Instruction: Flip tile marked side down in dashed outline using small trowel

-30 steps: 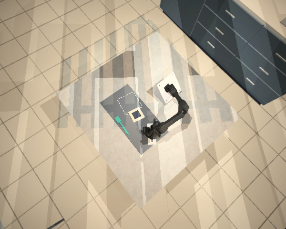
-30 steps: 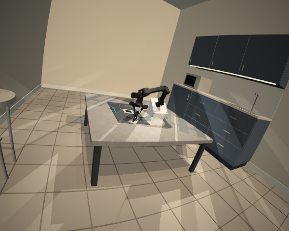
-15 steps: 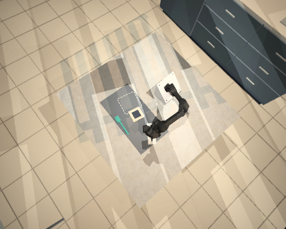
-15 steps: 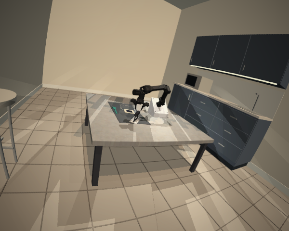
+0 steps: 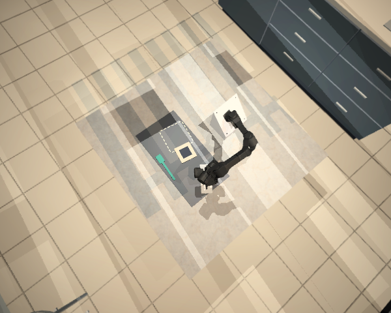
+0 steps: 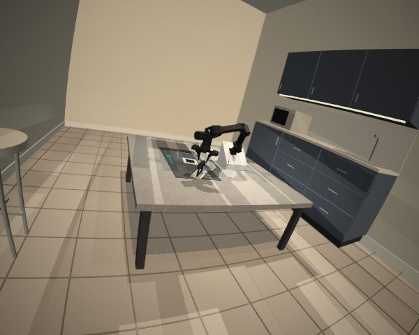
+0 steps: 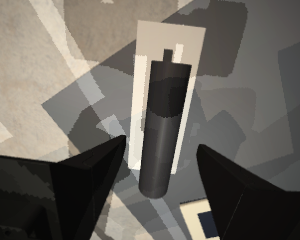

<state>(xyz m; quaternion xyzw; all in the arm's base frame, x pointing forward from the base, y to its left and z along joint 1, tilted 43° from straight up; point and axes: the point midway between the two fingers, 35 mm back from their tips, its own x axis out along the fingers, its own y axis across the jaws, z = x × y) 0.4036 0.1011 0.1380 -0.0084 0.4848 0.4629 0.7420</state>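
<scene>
My gripper tip is now 60 mm above the trowel, 20 mm to the left of it and 20 mm past it. The rest, counted from my gripper tip: tile: 230 mm to the right, 90 mm below, 40 mm behind; teal flat tool: 280 mm to the right, 120 mm ahead, 90 mm below; grey mat: 230 mm to the right, 110 mm below, 10 mm behind.
</scene>
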